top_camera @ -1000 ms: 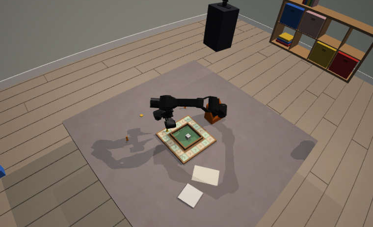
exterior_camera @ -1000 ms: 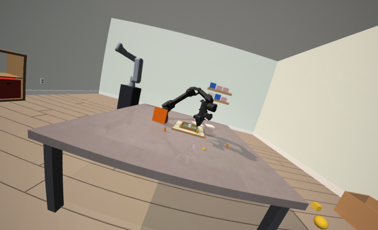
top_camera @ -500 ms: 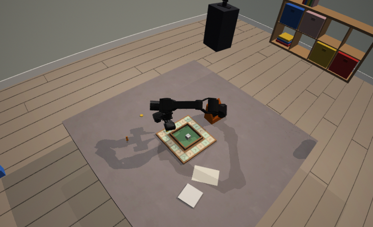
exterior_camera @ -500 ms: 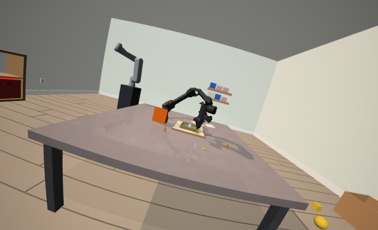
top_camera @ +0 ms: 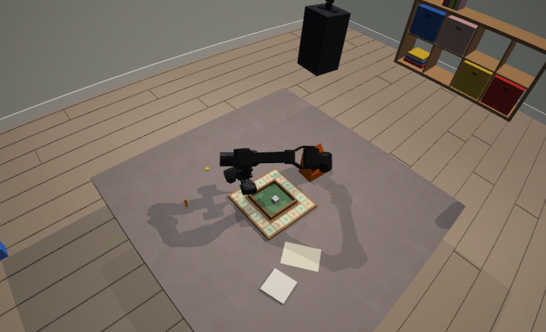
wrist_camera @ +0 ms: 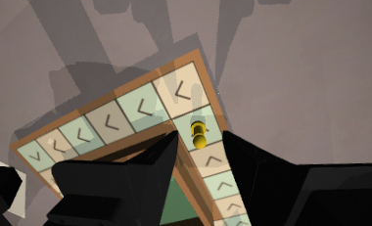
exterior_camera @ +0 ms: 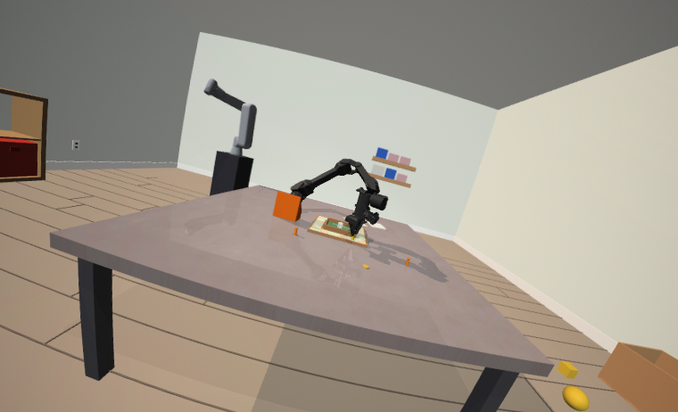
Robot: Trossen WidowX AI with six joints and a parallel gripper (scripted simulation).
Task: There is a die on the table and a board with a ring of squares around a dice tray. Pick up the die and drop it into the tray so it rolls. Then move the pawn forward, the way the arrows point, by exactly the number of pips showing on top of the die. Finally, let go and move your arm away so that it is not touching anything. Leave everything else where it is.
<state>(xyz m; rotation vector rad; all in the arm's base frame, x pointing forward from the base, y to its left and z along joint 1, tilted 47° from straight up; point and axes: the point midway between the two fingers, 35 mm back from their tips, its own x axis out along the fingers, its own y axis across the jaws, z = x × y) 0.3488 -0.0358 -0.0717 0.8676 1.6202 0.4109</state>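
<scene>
My gripper tip is 1 cm above the yellow pawn. From my gripper tip the other things lie so: green dice tray 8 cm behind, 11 cm to the left, 3 cm below; then white die 8 cm behind, 12 cm to the left, 1 cm below.
</scene>
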